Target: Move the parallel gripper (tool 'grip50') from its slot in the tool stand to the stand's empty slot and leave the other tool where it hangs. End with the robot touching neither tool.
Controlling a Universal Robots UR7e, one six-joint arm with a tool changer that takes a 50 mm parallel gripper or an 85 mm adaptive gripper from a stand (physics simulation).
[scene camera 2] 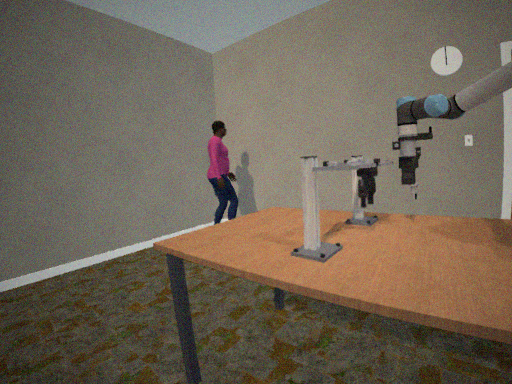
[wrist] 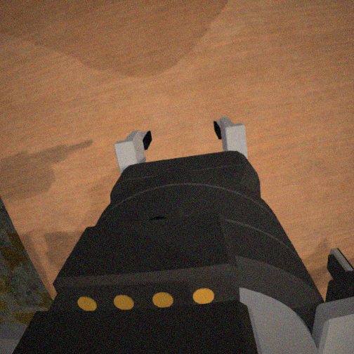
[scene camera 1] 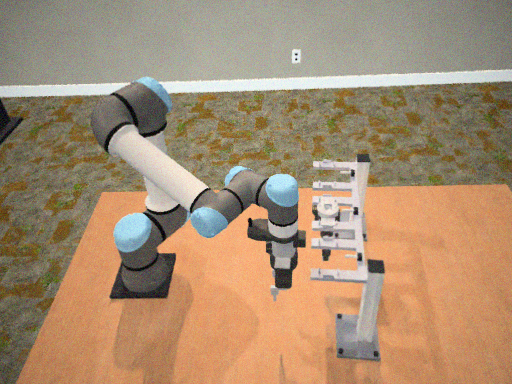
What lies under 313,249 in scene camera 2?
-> A tool stand.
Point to a tool stand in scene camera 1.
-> At 356,335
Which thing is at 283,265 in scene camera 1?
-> A parallel gripper.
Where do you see an adaptive gripper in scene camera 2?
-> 366,186
